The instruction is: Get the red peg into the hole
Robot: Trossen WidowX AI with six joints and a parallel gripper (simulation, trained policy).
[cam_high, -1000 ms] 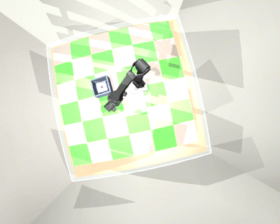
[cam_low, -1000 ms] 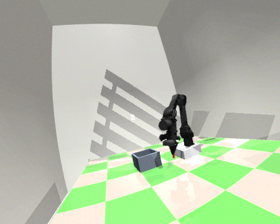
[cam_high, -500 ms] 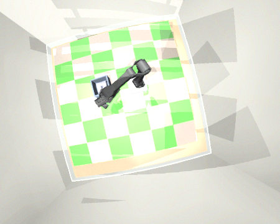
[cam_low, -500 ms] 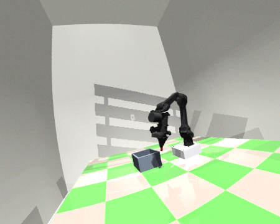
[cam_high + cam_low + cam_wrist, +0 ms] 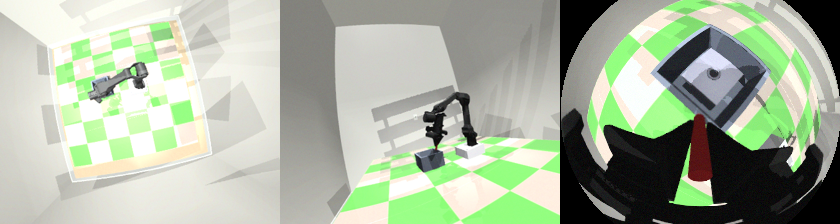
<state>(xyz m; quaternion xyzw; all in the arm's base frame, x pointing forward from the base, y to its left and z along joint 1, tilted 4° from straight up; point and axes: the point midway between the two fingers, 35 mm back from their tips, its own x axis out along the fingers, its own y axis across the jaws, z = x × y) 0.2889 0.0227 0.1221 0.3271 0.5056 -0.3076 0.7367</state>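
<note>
Right now my gripper tip is 2 cm below the red peg, 1 cm to the right of it and 1 cm past it. Also, from my gripper tip: grey-blue box 12 cm below, 8 cm to the right, 4 cm ahead.
</note>
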